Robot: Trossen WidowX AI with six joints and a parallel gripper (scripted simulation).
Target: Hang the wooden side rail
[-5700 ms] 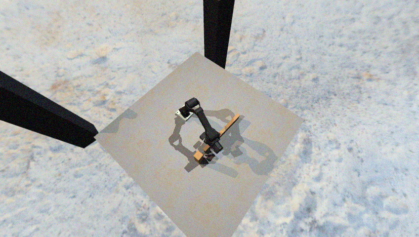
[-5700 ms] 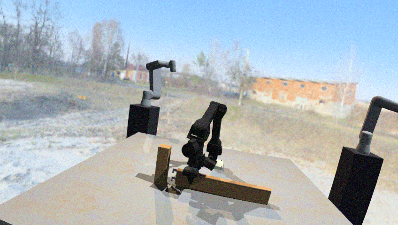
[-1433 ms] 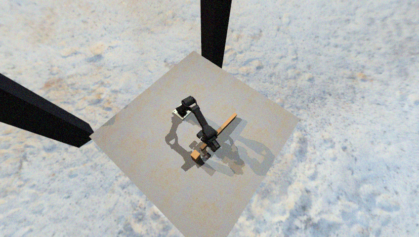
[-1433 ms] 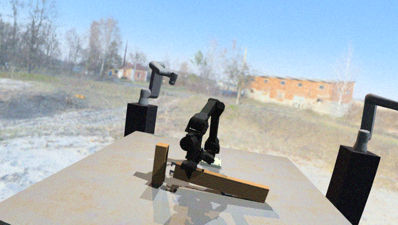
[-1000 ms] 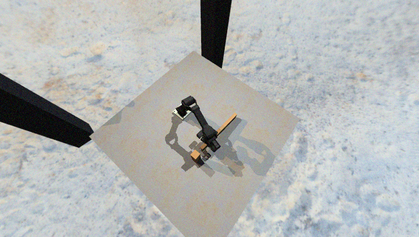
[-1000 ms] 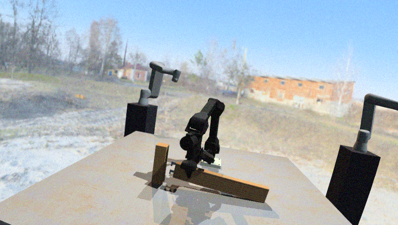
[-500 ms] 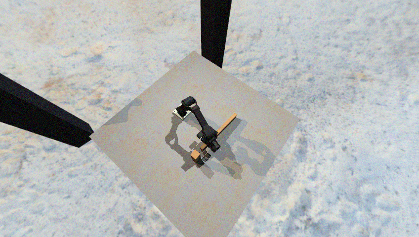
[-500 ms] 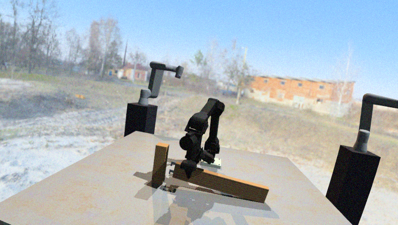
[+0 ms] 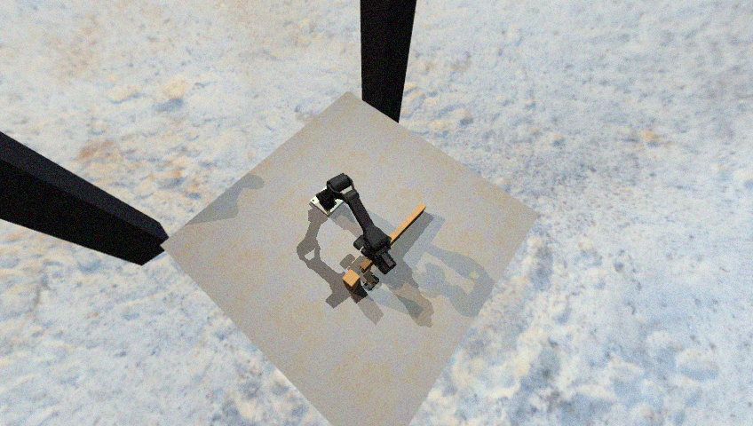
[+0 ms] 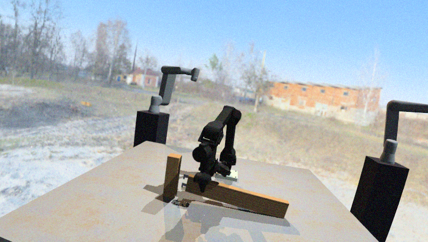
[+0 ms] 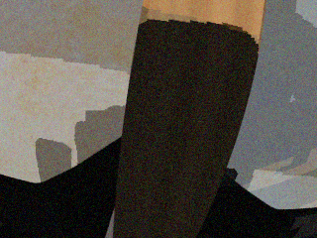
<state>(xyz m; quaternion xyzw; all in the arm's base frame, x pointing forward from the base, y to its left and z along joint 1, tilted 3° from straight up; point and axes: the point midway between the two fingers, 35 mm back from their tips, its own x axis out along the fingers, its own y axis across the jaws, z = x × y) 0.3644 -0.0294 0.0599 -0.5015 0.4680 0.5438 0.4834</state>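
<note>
The headboard post lies 130 mm to the right of my gripper tip, 40 mm above it and 20 mm ahead of it.
</note>
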